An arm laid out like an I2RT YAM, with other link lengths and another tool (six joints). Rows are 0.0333 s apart.
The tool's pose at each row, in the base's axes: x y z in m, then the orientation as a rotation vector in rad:
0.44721 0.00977 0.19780 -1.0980 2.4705 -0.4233
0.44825 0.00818 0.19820 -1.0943 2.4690 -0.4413
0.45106 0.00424 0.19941 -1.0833 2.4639 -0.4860
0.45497 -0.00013 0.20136 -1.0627 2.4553 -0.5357
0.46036 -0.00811 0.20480 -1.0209 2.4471 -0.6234
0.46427 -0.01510 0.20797 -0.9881 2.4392 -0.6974
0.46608 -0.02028 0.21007 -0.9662 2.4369 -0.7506
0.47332 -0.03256 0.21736 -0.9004 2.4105 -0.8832
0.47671 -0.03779 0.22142 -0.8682 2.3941 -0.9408
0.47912 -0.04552 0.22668 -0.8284 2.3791 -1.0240
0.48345 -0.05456 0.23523 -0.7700 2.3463 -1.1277
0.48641 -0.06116 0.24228 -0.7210 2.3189 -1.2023
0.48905 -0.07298 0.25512 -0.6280 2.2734 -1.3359
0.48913 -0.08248 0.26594 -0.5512 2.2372 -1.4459
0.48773 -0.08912 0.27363 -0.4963 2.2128 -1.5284
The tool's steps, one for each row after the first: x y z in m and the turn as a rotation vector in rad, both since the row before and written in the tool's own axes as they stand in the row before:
0.00047 -0.00186 0.00032 0.0121 0.0053 -0.0007
0.00098 -0.00483 0.00077 0.0309 0.0120 -0.0007
0.00045 -0.00610 0.00091 0.0377 0.0101 0.0044
0.00188 -0.00997 0.00129 0.0643 0.0250 0.0121
0.00200 -0.00830 0.00118 0.0533 0.0226 0.0078
0.00217 -0.00539 0.00084 0.0358 0.0204 0.0043
0.00266 -0.01561 0.00238 0.1002 0.0371 0.0166
0.00061 -0.00731 0.00121 0.0461 0.0141 0.0092
0.00274 -0.00917 0.00130 0.0601 0.0295 0.0073
0.00163 -0.01298 0.00159 0.0826 0.0293 0.0148
0.00105 -0.00995 0.00138 0.0621 0.0214 0.0147
0.00358 -0.01717 0.00195 0.1089 0.0477 0.0266
0.00398 -0.01372 0.00181 0.0873 0.0458 0.0184
0.00372 -0.00946 0.00138 0.0623 0.0387 0.0092

